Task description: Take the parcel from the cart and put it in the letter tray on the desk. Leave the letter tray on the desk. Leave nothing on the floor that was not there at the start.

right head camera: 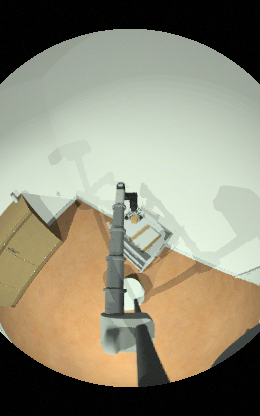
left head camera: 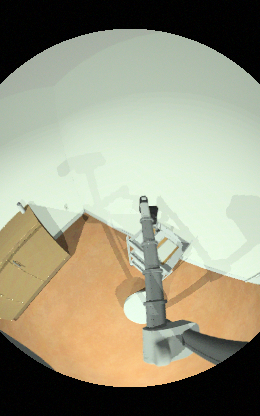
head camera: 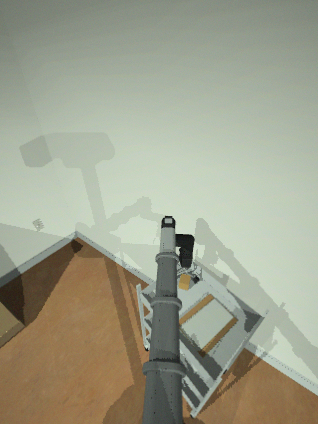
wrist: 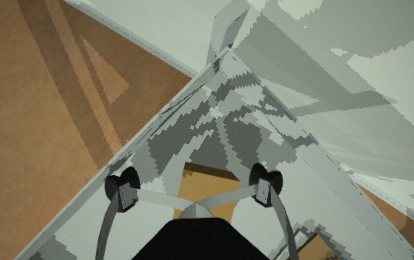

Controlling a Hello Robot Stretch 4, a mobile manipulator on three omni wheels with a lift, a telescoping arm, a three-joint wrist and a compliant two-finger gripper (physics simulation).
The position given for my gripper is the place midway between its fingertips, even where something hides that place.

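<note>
Grey cart [head camera: 203,376], visible also at [left head camera: 182,244], [right head camera: 140,260] and [wrist: 226,118]. A parcel [wrist: 198,182] and my gripper [wrist: 194,179] are visible as well.
</note>
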